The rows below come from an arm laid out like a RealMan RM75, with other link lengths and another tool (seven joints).
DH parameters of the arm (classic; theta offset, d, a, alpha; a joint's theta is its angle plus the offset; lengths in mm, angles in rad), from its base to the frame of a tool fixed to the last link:
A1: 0 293.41 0 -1.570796
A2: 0 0 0 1.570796
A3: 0 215.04 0 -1.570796
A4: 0 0 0 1.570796
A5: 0 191.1 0 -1.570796
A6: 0 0 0 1.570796
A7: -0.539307 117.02 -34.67 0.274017
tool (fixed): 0 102.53 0 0
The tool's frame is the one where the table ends.
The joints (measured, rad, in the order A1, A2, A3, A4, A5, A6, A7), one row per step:
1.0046 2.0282 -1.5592 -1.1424 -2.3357 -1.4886 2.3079
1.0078 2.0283 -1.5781 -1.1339 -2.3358 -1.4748 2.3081
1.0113 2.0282 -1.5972 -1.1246 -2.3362 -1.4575 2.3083
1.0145 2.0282 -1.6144 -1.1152 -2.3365 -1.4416 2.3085
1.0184 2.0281 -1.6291 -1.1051 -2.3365 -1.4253 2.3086
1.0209 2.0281 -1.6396 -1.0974 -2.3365 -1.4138 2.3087
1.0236 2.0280 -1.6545 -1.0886 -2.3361 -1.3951 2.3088
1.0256 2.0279 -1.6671 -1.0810 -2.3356 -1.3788 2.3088
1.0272 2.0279 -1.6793 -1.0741 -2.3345 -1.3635 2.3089
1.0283 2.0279 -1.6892 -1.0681 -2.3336 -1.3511 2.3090
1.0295 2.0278 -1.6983 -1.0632 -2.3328 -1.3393 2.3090
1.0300 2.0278 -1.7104 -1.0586 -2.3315 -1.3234 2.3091
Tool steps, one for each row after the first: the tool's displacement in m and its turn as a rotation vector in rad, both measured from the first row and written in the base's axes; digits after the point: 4 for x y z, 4 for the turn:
0.0012 -0.0005 -0.0034 -0.0009 -0.0093 0.0083
0.0022 -0.0002 -0.0067 0.0009 -0.0174 0.0176
0.0033 0.0000 -0.0098 0.0024 -0.0248 0.0254
0.0040 0.0007 -0.0124 0.0053 -0.0302 0.0323
0.0048 0.0012 -0.0144 0.0072 -0.0344 0.0365
0.0053 0.0021 -0.0169 0.0119 -0.0377 0.0444
0.0058 0.0030 -0.0190 0.0161 -0.0402 0.0509
0.0063 0.0036 -0.0211 0.0195 -0.0422 0.0569
0.0068 0.0041 -0.0228 0.0222 -0.0439 0.0612
0.0071 0.0047 -0.0243 0.0252 -0.0452 0.0662
0.0072 0.0053 -0.0262 0.0294 -0.0455 0.0733

